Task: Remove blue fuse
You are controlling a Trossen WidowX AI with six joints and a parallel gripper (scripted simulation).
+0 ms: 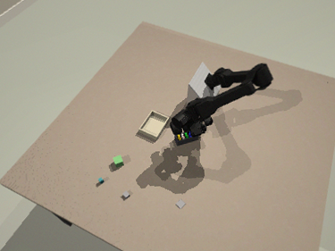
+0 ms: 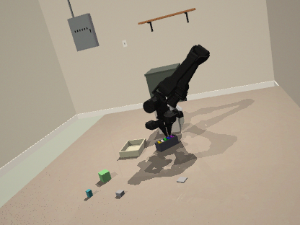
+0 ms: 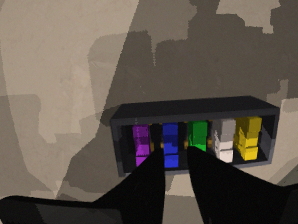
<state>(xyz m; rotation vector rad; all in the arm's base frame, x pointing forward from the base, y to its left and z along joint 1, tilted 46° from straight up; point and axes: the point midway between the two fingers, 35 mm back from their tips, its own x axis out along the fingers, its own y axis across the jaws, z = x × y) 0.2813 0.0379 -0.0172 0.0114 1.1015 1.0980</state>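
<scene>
Now: gripper tip 19 cm to the left of the cream tray, 5 cm above it and 1 cm short of it. From my gripper tip the other things lie so: green cube: 26 cm ahead, 24 cm to the right, 3 cm below; grey cube: 38 cm ahead, 13 cm to the right, 4 cm below; flat grey tile: 31 cm ahead, 9 cm to the left, 5 cm below.
</scene>
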